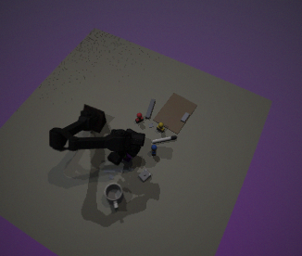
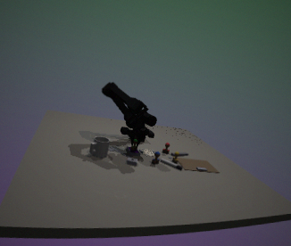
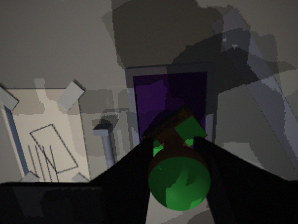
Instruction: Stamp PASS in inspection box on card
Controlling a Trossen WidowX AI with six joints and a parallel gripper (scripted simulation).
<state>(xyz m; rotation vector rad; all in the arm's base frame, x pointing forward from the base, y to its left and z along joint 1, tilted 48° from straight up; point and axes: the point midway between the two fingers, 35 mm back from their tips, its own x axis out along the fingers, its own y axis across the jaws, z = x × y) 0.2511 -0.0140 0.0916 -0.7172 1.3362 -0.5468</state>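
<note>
The purple ink pad lies 3 cm below my gripper tip. Also, from my gripper tip: card 11 cm to the left, 4 cm below, 2 cm behind; then grey block 15 cm ahead, 3 cm to the right, 2 cm below; then blue-knobbed stamp 11 cm ahead, 10 cm to the left, 2 cm below.
</note>
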